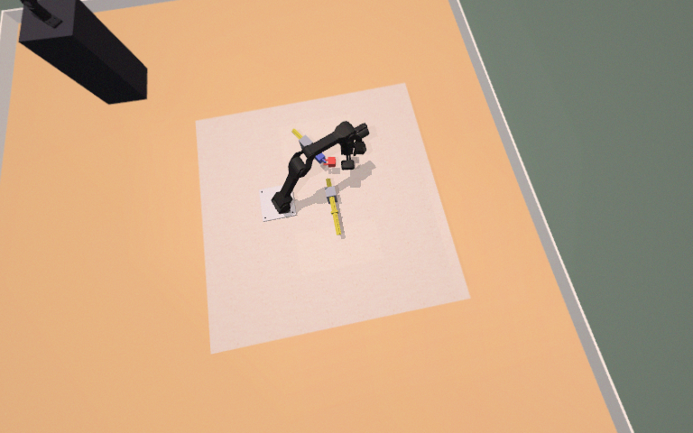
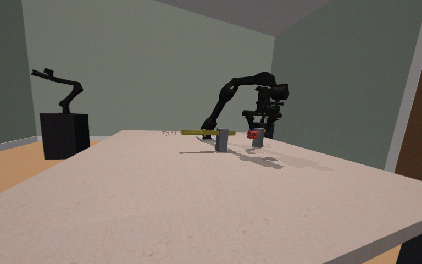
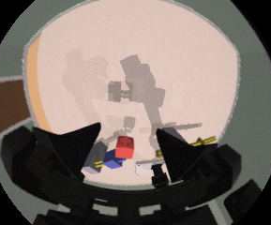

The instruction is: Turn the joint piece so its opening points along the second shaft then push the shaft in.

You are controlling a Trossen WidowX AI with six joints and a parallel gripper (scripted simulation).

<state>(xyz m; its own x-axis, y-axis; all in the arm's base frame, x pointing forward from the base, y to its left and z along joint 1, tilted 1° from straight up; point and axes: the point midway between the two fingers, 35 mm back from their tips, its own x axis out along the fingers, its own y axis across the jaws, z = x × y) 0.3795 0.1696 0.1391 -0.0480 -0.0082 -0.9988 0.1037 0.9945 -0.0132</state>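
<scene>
Right now my gripper tip is 8 cm past the red square joint piece, 3 cm above it and 1 cm to the right of it.
</scene>
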